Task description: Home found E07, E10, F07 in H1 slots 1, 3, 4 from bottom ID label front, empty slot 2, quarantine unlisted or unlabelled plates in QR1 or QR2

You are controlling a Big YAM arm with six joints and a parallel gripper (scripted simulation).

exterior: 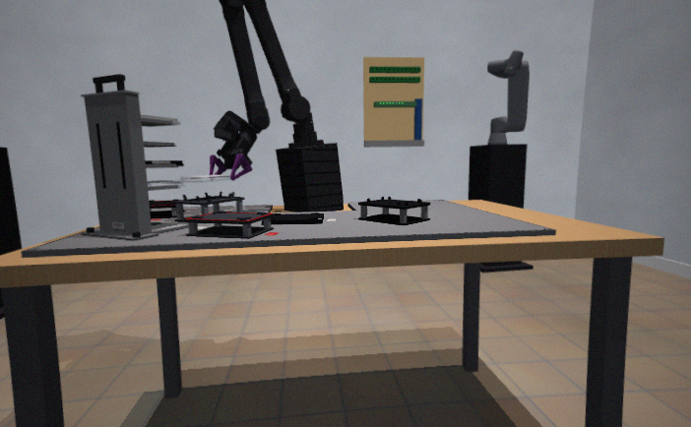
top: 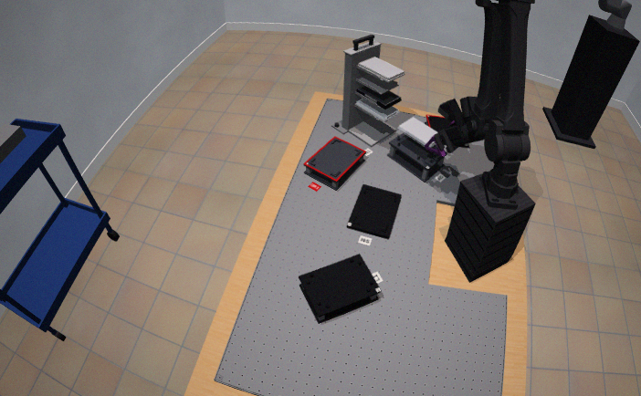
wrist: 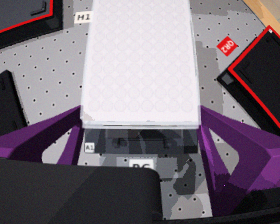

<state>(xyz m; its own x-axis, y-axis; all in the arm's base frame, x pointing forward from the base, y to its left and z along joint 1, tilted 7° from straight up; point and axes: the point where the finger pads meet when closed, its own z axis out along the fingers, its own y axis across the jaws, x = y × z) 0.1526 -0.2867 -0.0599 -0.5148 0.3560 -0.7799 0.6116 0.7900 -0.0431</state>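
Right now the regrip nest is 4 cm ahead of my hand, 3 cm to the right of it and 7 cm below it. The rest, counted from my hand: RG label 4 cm behind, 3 cm to the left, 12 cm below; QR2 label 2 cm ahead, 19 cm to the right, 12 cm below; dark plate 19 cm ahead, 15 cm to the right, 4 cm above.
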